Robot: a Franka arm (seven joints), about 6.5 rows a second.
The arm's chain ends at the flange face. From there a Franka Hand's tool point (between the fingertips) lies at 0.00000 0.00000 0.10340 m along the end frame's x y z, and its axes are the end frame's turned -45 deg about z.
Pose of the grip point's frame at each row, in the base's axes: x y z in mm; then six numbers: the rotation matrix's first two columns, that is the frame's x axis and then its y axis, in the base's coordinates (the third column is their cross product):
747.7 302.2 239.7 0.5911 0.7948 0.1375 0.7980 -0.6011 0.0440
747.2 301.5 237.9 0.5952 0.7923 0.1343 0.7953 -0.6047 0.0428
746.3 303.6 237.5 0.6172 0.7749 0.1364 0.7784 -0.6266 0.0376
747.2 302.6 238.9 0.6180 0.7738 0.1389 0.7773 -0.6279 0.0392
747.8 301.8 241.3 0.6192 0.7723 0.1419 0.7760 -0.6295 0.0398
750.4 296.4 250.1 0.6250 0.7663 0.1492 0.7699 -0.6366 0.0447
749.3 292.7 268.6 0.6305 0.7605 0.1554 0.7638 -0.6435 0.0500
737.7 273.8 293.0 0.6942 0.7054 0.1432 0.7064 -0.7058 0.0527
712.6 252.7 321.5 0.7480 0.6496 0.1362 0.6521 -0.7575 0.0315
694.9 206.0 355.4 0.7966 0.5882 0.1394 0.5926 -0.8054 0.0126
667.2 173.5 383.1 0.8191 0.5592 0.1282 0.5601 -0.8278 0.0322
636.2 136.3 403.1 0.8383 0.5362 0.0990 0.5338 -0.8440 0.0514
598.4 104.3 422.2 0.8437 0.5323 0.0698 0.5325 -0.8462 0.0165
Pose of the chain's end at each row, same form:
735.5 293.5 342.0 0.9822 0.1370 0.1283 0.1463 -0.9871 -0.0661
735.3 293.1 340.3 0.9832 0.1327 0.1252 0.1415 -0.9878 -0.0647
734.4 295.0 339.9 0.9868 0.1049 0.1230 0.1140 -0.9910 -0.0699
735.0 293.9 341.2 0.9866 0.1032 0.1259 0.1126 -0.9912 -0.0705
735.4 293.0 343.6 0.9866 0.1010 0.1285 0.1109 -0.9912 -0.0722
737.0 287.4 352.2 0.9863 0.0917 0.1371 0.1025 -0.9920 -0.0739
735.0 283.7 370.6 0.9859 0.0827 0.1452 0.0943 -0.9928 -0.0745
723.4 267.1 395.2 0.9904 -0.0003 0.1385 0.0086 -0.9979 -0.0640
699.8 246.0 423.9 0.9900 -0.0763 0.1186 -0.0678 -0.9950 -0.0740
682.5 198.5 457.8 0.9823 -0.1536 0.1075 -0.1442 -0.9854 -0.0897
654.4 168.8 485.6 0.9752 -0.1899 0.1134 -0.1831 -0.9808 -0.0679
624.7 135.3 505.9 0.9702 -0.2176 0.1063 -0.2153 -0.9759 -0.0337
591.4 101.9 525.3 0.9731 -0.2220 0.0610 -0.2201 -0.9747 -0.0377

